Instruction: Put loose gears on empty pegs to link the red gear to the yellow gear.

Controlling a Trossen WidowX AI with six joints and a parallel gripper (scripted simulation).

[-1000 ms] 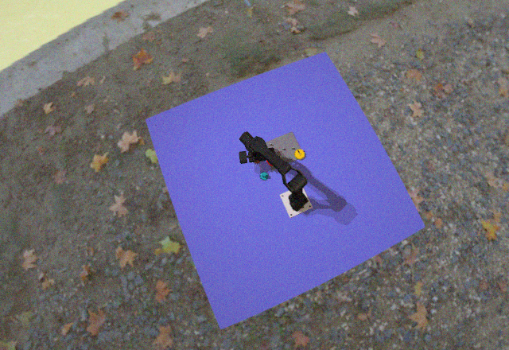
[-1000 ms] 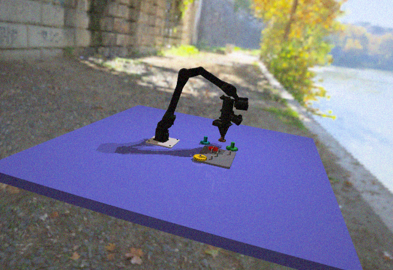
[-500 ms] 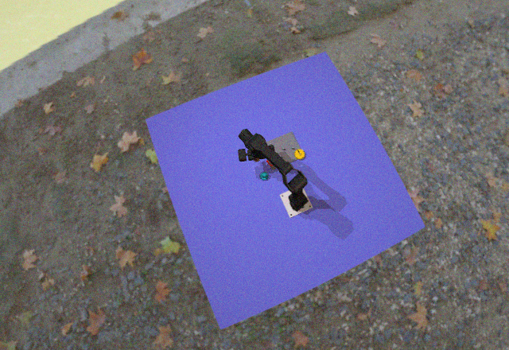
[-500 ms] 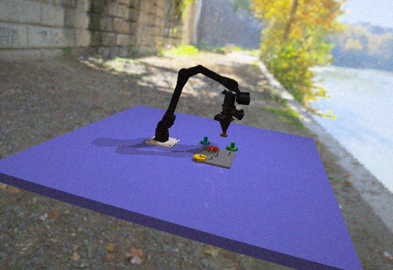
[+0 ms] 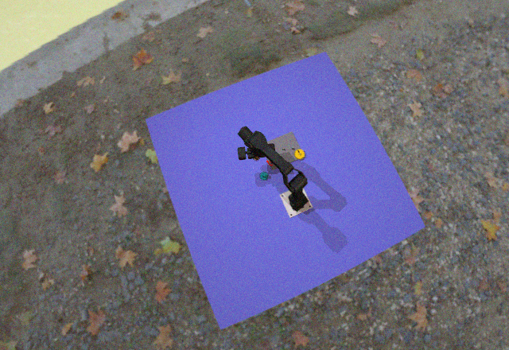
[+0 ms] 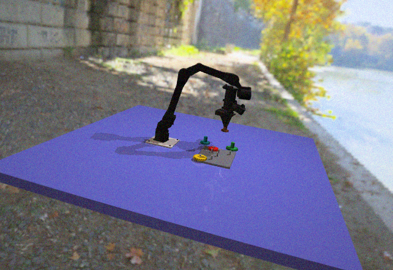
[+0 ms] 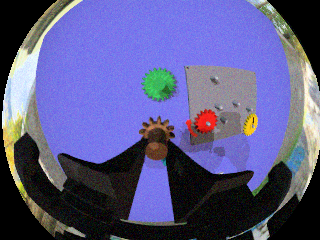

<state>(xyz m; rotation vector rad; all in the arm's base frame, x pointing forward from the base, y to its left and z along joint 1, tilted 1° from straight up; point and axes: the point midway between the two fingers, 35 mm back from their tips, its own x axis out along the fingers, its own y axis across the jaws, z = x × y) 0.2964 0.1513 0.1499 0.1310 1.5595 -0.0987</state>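
My gripper tip is 10 cm to the left of the red gear, 10 cm above it and 2 cm past it. Round my gripper tip: teal gear 10 cm below, 10 cm behind, 2 cm to the right; then green gear 10 cm below, 6 cm ahead; then brown gear 1 cm below.
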